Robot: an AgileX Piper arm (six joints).
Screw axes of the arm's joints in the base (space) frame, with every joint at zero. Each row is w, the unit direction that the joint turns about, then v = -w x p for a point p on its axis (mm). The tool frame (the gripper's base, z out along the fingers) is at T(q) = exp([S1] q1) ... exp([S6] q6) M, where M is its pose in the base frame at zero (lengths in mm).
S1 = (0, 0, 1, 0.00, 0.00, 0.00)
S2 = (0, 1, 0, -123.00, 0.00, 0.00)
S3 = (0, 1, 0, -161.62, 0.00, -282.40)
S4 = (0.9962, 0, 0.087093, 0.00, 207.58, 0.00)
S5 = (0, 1, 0, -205.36, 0.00, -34.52)
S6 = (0.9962, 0, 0.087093, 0.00, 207.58, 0.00)
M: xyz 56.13 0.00 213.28 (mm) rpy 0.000 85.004 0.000 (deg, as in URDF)
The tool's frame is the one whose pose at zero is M.
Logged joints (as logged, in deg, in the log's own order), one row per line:
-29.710, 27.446, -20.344, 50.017, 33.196, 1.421
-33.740, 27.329, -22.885, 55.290, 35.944, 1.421
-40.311, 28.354, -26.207, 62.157, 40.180, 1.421
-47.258, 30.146, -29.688, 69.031, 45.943, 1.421
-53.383, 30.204, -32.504, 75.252, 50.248, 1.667
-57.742, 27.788, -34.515, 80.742, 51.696, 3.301
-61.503, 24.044, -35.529, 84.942, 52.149, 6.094
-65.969, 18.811, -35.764, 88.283, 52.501, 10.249
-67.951, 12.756, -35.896, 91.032, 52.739, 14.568
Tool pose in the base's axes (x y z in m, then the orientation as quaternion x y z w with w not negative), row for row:
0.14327, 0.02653, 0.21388, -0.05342, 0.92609, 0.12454, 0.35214
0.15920, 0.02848, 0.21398, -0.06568, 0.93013, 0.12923, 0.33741
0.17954, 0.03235, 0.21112, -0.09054, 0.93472, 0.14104, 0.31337
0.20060, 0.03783, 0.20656, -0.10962, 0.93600, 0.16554, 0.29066
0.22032, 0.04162, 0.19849, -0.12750, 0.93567, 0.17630, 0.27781
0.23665, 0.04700, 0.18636, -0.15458, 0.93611, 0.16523, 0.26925
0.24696, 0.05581, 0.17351, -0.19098, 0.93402, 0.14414, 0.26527
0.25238, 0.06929, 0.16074, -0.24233, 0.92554, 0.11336, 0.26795
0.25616, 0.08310, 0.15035, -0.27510, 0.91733, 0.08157, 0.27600
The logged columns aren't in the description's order. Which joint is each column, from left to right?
Columns, left to right: q6, q5, q3, q2, q4, q1.
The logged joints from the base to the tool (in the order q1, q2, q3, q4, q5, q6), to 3 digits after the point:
1.421, 50.017, -20.344, 33.196, 27.446, -29.710
1.421, 55.290, -22.885, 35.944, 27.329, -33.740
1.421, 62.157, -26.207, 40.180, 28.354, -40.311
1.421, 69.031, -29.688, 45.943, 30.146, -47.258
1.667, 75.252, -32.504, 50.248, 30.204, -53.383
3.301, 80.742, -34.515, 51.696, 27.788, -57.742
6.094, 84.942, -35.529, 52.149, 24.044, -61.503
10.249, 88.283, -35.764, 52.501, 18.811, -65.969
14.568, 91.032, -35.896, 52.739, 12.756, -67.951

